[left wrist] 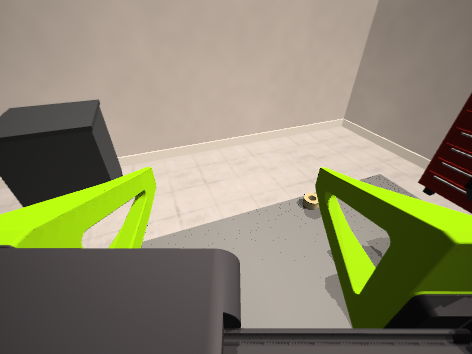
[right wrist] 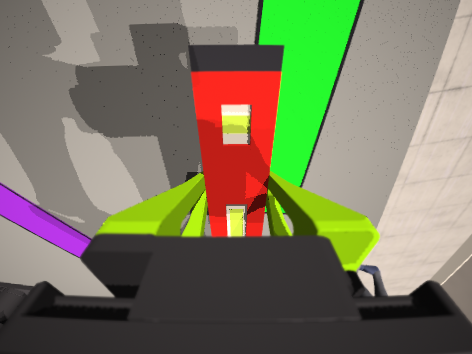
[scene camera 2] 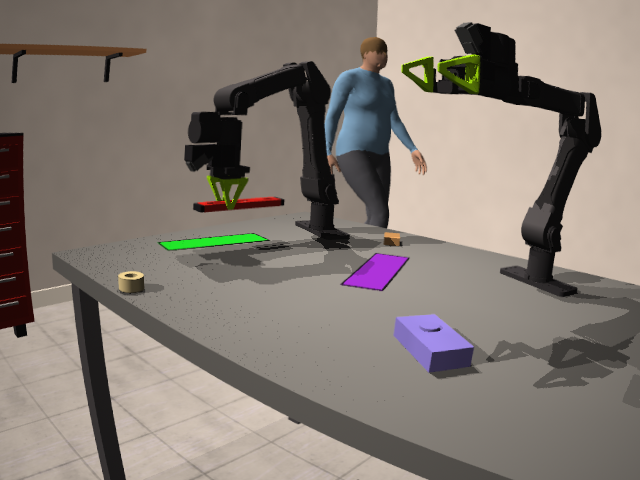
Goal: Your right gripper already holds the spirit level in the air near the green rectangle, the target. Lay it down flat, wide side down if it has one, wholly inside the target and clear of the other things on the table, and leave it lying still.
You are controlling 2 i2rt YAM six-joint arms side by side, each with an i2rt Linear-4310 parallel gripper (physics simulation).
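The red spirit level [scene camera 2: 258,202] [right wrist: 235,165] with dark ends is in the air above the table, roughly level. My right gripper [scene camera 2: 230,205] [right wrist: 236,177] is shut on it near its middle, one finger on each long side. The green rectangle [scene camera 2: 211,241] [right wrist: 312,65] lies flat on the table below; in the right wrist view the level covers part of its left edge, and the two are slightly turned to each other. My left gripper [scene camera 2: 434,74] [left wrist: 235,176] is open and empty, high above the table at the right of the scene view.
A tan ring [scene camera 2: 131,282] [left wrist: 311,201] stands near the table's left edge. A purple rectangle [scene camera 2: 377,271] [right wrist: 40,220] lies mid-table, with a small orange block [scene camera 2: 391,239] behind it. A violet box [scene camera 2: 439,341] stands nearer the front. A person [scene camera 2: 364,113] is behind the table.
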